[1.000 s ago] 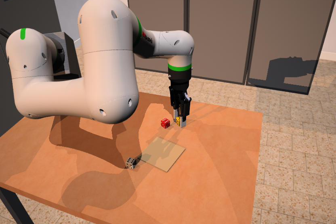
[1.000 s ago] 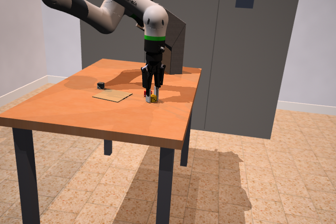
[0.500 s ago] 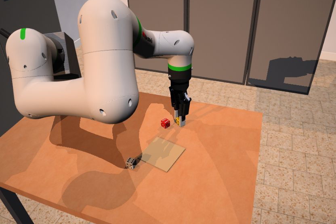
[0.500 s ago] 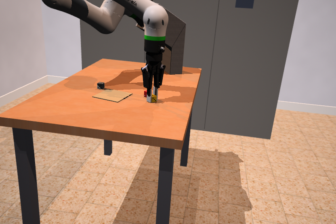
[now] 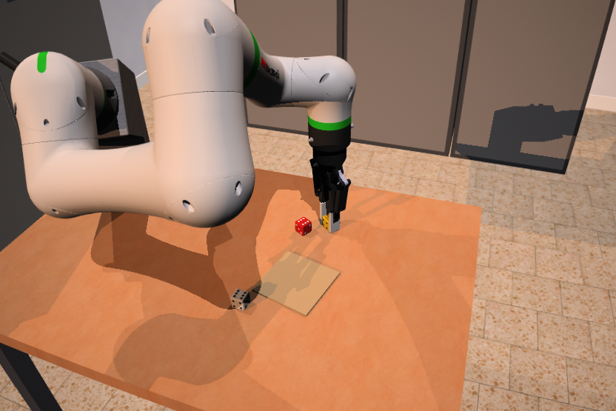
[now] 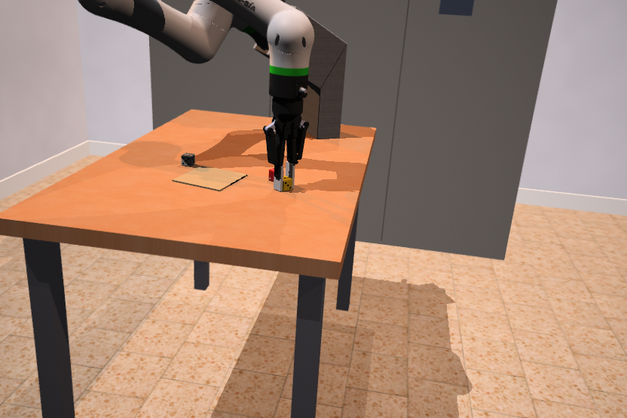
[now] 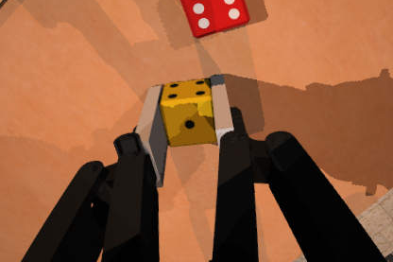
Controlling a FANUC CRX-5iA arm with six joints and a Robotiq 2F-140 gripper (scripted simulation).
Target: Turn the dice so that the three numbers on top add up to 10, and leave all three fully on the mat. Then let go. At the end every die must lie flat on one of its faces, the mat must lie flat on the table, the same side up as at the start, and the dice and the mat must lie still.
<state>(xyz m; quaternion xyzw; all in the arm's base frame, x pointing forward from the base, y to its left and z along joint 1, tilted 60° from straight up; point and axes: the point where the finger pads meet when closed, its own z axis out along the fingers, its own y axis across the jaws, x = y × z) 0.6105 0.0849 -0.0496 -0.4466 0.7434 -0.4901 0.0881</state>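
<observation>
My hand is 40 mm past the tan mat, 200 mm to the left of it and 30 mm above it. The rest, counted from my hand: white die (140 mm behind, 280 mm to the right, 20 mm below); then yellow die (20 mm below); then red die (60 mm behind, 30 mm to the right, 20 mm below).
</observation>
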